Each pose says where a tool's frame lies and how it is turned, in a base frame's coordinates. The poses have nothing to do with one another.
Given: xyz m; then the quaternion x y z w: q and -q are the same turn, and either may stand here.
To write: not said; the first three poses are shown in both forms.
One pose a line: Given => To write
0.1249, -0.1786, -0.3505, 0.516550, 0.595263, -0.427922, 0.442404 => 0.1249, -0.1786, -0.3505, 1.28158, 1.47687, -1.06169
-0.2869, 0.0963, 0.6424, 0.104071, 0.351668, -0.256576, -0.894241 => -0.2869, 0.0963, 0.6424, -0.21580, -0.72923, 0.53204
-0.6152, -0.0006, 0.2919, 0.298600, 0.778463, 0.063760, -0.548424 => -0.6152, -0.0006, 0.2919, -0.70727, -1.84388, -0.15102
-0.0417, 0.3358, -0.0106, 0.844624, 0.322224, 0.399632, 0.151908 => -0.0417, 0.3358, -0.0106, 2.42399, 0.92475, 1.14690
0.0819, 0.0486, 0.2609, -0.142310, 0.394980, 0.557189, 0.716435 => 0.0819, 0.0486, 0.2609, -0.31500, 0.87428, 1.23332
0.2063, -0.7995, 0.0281, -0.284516, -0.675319, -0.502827, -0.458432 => 0.2063, -0.7995, 0.0281, 0.70082, 1.66346, 1.23857
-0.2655, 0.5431, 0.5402, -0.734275, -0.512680, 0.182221, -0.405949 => -0.2655, 0.5431, 0.5402, 1.85242, 1.29338, -0.45970
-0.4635, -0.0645, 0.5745, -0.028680, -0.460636, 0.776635, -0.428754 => -0.4635, -0.0645, 0.5745, 0.07160, 1.14997, -1.93885
